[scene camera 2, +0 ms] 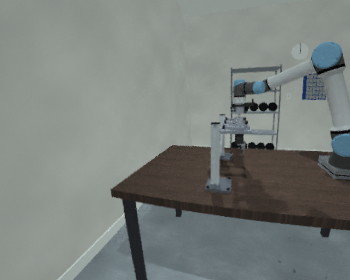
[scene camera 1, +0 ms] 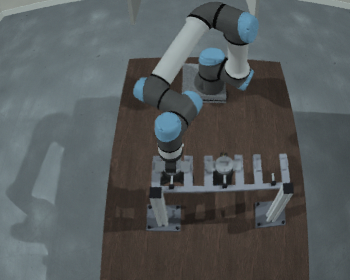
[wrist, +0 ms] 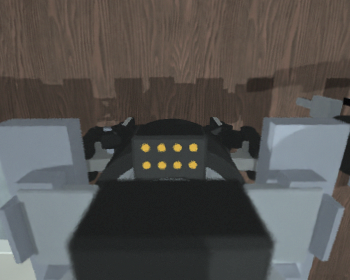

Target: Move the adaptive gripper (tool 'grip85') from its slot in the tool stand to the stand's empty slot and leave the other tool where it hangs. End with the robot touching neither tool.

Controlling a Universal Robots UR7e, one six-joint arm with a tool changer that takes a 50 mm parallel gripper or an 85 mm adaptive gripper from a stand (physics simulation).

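Pixels of known places: arm's base, link origin: [scene camera 2: 343, 163] [scene camera 1: 209, 83].
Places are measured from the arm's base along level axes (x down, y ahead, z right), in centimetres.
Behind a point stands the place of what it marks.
Observation:
The tool stand [scene camera 1: 247, 188] {z 1.5, x -22.4, y 69.2 cm} [scene camera 2: 215, 157] {z -14.0, x -9.4, y 74.3 cm} has three forked slots. The adaptive gripper [scene camera 1: 172, 177] [wrist: 172, 125] hangs in the left slot in scene camera 1, between two grey prongs [wrist: 40, 142] {z 30.0, x -22.4, y 51.0 cm}. Its black finger linkages stand wide apart and empty. The arm's black tool changer [scene camera 1: 171, 164] {z 25.9, x -31.4, y 59.7 cm} [wrist: 172, 232] is right above it. Gold contacts on the hanging tool show in front of the changer; whether the two touch is hidden. The parallel gripper [scene camera 1: 224, 166] [wrist: 325, 106] hangs in the middle slot. The right slot, with its outer prong [scene camera 1: 284, 169] {z -14.3, x -23.1, y 65.5 cm}, is empty.
The stand's posts rise from base plates [scene camera 1: 163, 218] {z 31.9, x -5.5, y 68.3 cm} [scene camera 2: 218, 185] {z -15.6, x 4.6, y 72.7 cm} on the wooden table [scene camera 1: 200, 255] {z 19.9, x 5.8, y 84.0 cm} [scene camera 2: 165, 172] {z 2.0, x 5.8, y 102.9 cm}. The robot base [scene camera 1: 210, 87] {z 1.0, x -4.7, y 6.8 cm} stands behind the stand. A rack [scene camera 2: 256, 68] with dumbbells is in the background.

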